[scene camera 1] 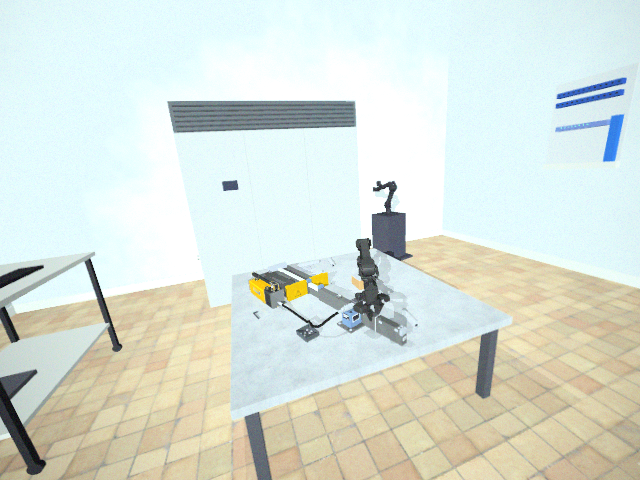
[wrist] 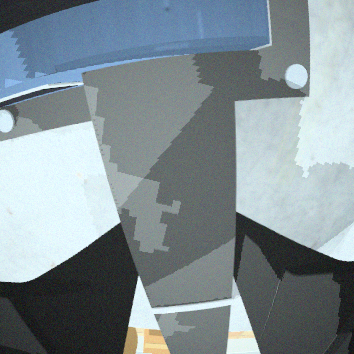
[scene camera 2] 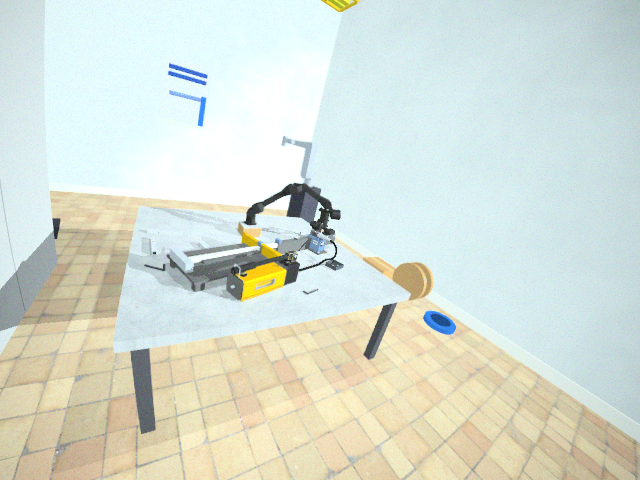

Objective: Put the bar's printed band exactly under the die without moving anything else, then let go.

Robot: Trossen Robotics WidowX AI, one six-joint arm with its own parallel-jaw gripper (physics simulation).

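Frame: origin at the arm's base, x ahead, y down, z left, level; millimetres.
Where they show: gripper, fingertip midpoint: (scene camera 1: 373, 319); arm's base, link origin: (scene camera 2: 250, 223).
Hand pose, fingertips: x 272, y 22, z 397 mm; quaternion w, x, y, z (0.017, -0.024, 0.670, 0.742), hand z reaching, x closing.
Observation:
Each offset is from my fingertips to the top centre of the thing. "*": to the spot under its first point. Level surfaces: height alone.
A long grey bar (scene camera 1: 391, 330) (scene camera 2: 290, 246) (wrist: 175, 168) lies on the table {dy +46 mm} (scene camera 1: 294, 376) (scene camera 2: 175, 310). It runs from the yellow and grey machine {* dx +362, dy -32, dz -618 mm} (scene camera 1: 260, 289) (scene camera 2: 263, 284) toward the front right. A thin pale band {* dx -3, dy -30, dz +24 mm} (wrist: 191, 306) crosses the bar near the bottom of the wrist view. A blue unit {* dx +93, dy -15, dz -51 mm} (scene camera 1: 351, 318) (scene camera 2: 316, 244) (wrist: 140, 35) sits over the bar just ahead of the fingers. My gripper (scene camera 1: 370, 311) (scene camera 2: 323, 230) (wrist: 180, 219) is shut on the bar, one dark finger on each side, right beside the blue unit.
A small black box {* dx +281, dy +42, dz -145 mm} (scene camera 1: 308, 333) (scene camera 2: 335, 265) with a black cable lies in front of the bar. A tan block (scene camera 1: 356, 282) (scene camera 2: 251, 231) sits by the arm's base. A wooden roller (scene camera 2: 413, 279) juts past the table edge. A blue ring (scene camera 2: 439, 322) lies on the floor.

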